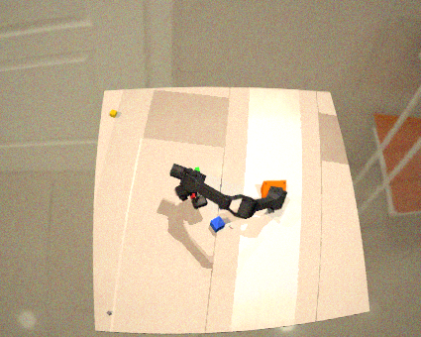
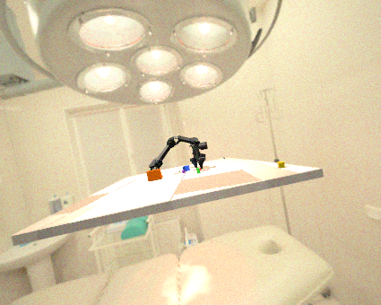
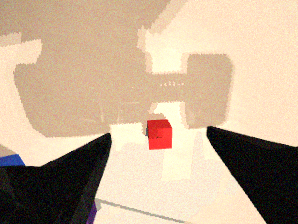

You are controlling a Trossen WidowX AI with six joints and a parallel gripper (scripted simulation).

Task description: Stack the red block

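My gripper tip is right at the red block. The rest, counted from my gripper tip: blue block (120 mm behind, 130 mm to the left, 10 mm above); yellow block (460 mm ahead, 420 mm to the right); purple piece (140 mm behind, 40 mm to the left).
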